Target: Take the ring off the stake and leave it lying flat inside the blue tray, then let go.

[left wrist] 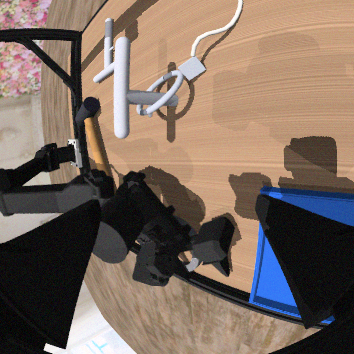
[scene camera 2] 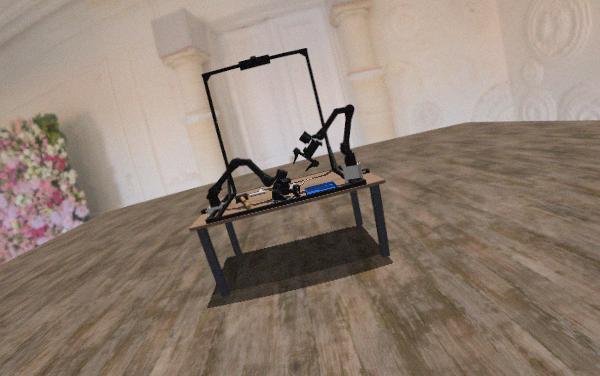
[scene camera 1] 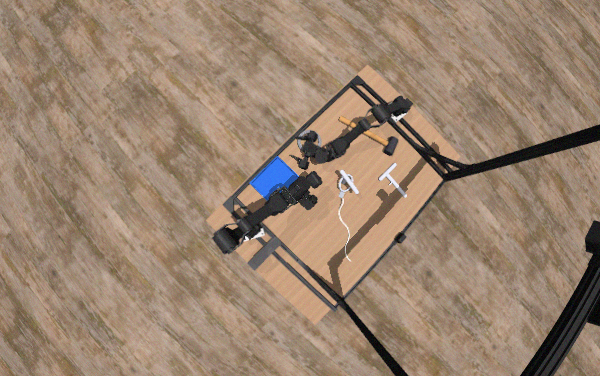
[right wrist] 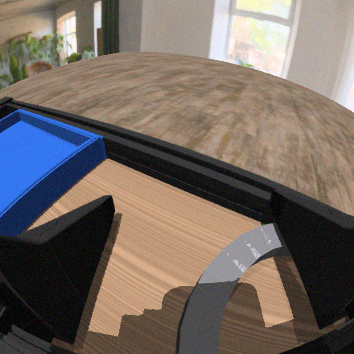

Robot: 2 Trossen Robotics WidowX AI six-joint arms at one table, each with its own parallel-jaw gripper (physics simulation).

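Frame: origin at the left arm's base, x up, y ahead, z left, level; metres.
Seen in the pictures: left gripper, between the fingertips: (left wrist: 180, 205) (scene camera 2: 299, 167); right gripper, between the fingertips: (left wrist: 206, 276) (scene camera 2: 293, 197) (scene camera 1: 292, 146) (right wrist: 193, 201); left arm's base, origin of its link: (scene camera 2: 351, 165); right arm's base, origin of its link: (left wrist: 72, 152) (scene camera 2: 215, 205).
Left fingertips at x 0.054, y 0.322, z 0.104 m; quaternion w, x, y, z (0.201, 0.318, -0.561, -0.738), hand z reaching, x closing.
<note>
Offsets run from my left fingertips to a thing's top centre. "pt": to the spot under its first point.
A white ring (scene camera 1: 339, 184) (left wrist: 180, 81) loops loosely around the stem of a white T-shaped stake @(dz -0.035, dx -0.048, dy +0.171 m) (scene camera 1: 350, 182) (left wrist: 121, 87). A separate grey ring @(dz +0.222, dx -0.140, dy +0.066 m) (scene camera 1: 300, 145) (right wrist: 202, 305) lies flat on the table, partly hidden by the right gripper. The frames do not show which ring the task means. The blue tray @(dz +0.065, dx -0.133, dy -0.146 m) (scene camera 1: 273, 176) (scene camera 2: 320, 189) (right wrist: 95, 150) holds no visible ring. My right gripper (right wrist: 193, 201) is open low over the grey ring; one finger covers part of its band, contact unclear. My left gripper (scene camera 2: 300, 166) is open and empty, high above the table.
A cable with a grey block @(pt dz -0.077, dx -0.140, dy +0.133 m) (left wrist: 192, 68) runs from beside the white ring. A second white T-shaped piece @(pt dz -0.043, dx -0.136, dy +0.409 m) (scene camera 1: 388, 172) and a mallet @(dz +0.183, dx -0.105, dy +0.372 m) (scene camera 1: 391, 145) (left wrist: 95, 145) lie toward the right arm's side in scene camera 1. A black rail (right wrist: 190, 172) runs along the table edge beside the tray.
</note>
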